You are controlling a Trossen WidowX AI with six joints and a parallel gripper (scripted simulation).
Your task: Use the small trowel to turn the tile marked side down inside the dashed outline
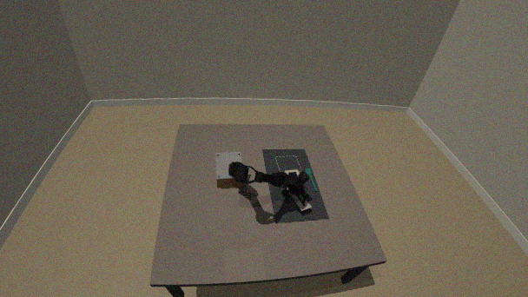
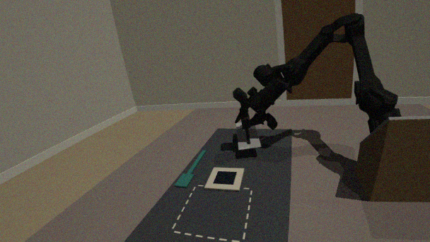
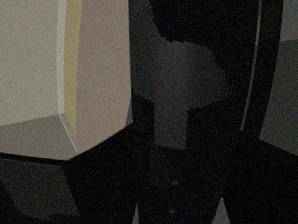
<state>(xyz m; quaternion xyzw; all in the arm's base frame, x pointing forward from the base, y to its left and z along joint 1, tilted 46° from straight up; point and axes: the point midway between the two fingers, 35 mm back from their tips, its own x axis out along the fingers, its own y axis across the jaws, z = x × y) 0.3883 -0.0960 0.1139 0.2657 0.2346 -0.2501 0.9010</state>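
Right now my gripper tip is 15 cm to the right of the dark mat, 11 cm above it and 1 cm past it. The rest, counted from my gripper tip: teal flat tool (17 cm to the left, 13 cm ahead, 9 cm below); tile (19 cm to the left, 9 cm below); small trowel (3 cm behind, 1 cm to the right, 1 cm below).
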